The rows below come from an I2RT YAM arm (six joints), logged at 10 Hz.
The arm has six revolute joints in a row. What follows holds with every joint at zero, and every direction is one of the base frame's. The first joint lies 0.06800 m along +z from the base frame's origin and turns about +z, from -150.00 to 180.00 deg. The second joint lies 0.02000 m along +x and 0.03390 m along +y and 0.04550 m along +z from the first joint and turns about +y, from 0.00 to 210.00 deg. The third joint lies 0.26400 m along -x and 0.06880 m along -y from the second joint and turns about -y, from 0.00 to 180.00 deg. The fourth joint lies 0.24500 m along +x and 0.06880 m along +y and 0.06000 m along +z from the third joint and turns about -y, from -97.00 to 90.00 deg. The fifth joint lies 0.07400 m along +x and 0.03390 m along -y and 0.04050 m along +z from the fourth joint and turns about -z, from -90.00 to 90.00 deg. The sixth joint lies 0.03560 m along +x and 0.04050 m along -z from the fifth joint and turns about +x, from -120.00 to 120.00 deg. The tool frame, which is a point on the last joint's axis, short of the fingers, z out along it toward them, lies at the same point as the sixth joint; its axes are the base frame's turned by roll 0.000, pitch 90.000 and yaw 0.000 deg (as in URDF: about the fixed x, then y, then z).
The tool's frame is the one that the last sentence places.
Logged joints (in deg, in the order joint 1, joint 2, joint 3, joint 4, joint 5, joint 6), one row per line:
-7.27, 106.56, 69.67, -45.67, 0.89, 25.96
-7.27, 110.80, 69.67, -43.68, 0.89, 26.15
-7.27, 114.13, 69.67, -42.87, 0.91, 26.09
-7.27, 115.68, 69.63, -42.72, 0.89, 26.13
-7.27, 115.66, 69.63, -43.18, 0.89, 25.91
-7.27, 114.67, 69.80, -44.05, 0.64, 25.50
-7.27, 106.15, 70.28, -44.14, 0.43, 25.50
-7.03, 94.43, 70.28, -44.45, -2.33, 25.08
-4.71, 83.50, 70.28, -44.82, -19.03, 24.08
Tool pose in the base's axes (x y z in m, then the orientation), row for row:
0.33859, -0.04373, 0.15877, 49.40, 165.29, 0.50
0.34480, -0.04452, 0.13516, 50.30, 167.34, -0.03
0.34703, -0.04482, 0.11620, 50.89, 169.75, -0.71
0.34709, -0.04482, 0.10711, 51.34, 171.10, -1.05
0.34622, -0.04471, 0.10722, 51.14, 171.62, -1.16
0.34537, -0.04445, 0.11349, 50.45, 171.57, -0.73
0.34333, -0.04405, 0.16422, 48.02, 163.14, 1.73
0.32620, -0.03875, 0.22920, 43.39, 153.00, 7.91
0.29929, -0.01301, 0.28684, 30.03, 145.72, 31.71
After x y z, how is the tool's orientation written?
As a rotation vector, in degrees.
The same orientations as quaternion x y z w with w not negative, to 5 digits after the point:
0.28574, 0.95608, 0.00289, 0.06527
0.28756, 0.95666, -0.00017, 0.04592
0.28708, 0.95759, -0.00401, 0.02430
0.28737, 0.95773, -0.00588, 0.01187
0.28556, 0.95831, -0.00648, 0.00802
0.28209, 0.95933, -0.00408, 0.01017
0.28130, 0.95566, 0.01013, 0.08655
0.26803, 0.94513, 0.04886, 0.18026
0.19159, 0.92970, 0.20231, 0.24087

